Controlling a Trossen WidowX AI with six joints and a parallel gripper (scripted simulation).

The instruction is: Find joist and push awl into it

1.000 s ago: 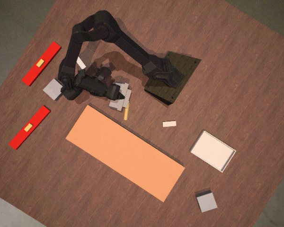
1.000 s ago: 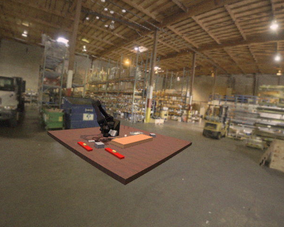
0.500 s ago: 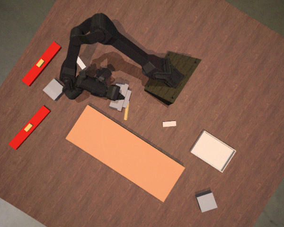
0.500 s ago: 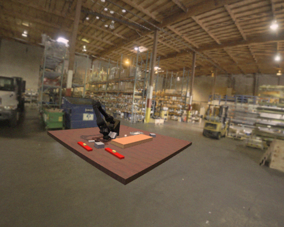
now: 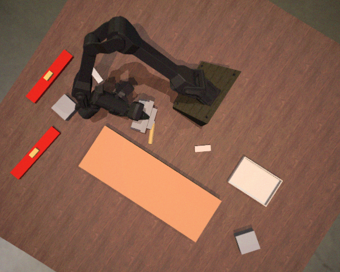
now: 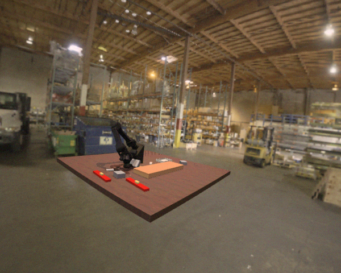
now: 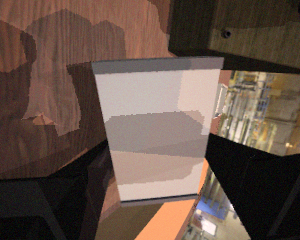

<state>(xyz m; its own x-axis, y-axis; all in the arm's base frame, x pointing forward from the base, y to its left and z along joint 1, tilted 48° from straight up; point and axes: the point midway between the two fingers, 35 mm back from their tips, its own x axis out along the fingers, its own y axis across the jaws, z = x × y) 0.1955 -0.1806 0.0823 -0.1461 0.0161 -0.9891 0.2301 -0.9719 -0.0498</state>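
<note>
The grey stud finder lies 20 mm to the left of my gripper tip, 20 mm below it and 10 mm ahead of it. The rest, counted from my gripper tip: awl 40 mm to the left, 40 mm below, 10 mm ahead; then white tray 490 mm to the left, 40 mm behind, 30 mm below.
</note>
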